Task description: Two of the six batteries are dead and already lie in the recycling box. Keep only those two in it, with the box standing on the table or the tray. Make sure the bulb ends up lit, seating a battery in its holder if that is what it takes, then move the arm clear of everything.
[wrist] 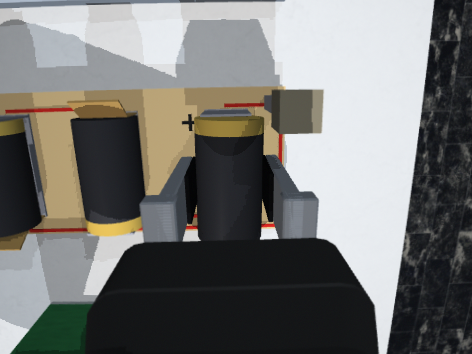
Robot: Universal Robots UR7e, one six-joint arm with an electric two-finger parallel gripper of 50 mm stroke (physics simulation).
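Observation:
My gripper is shut on a black battery with a gold end at the top of the view. This battery is over the right-hand holder, whose grey end shows past the gold end, near a plus mark. Whether it touches the holder is unclear. A second battery lies in the middle place of the tan board, gold end toward the bottom. A third battery lies at the left, gold end at the top, partly cut off. Part of the green recycling box shows at the lower left; its contents are hidden. No lit bulb shows.
A grey-brown block stands at the board's upper right corner, close to the right finger. Red lines run along the board. A grey edge crosses the top. The white table surface ends at a dark tiled area on the right.

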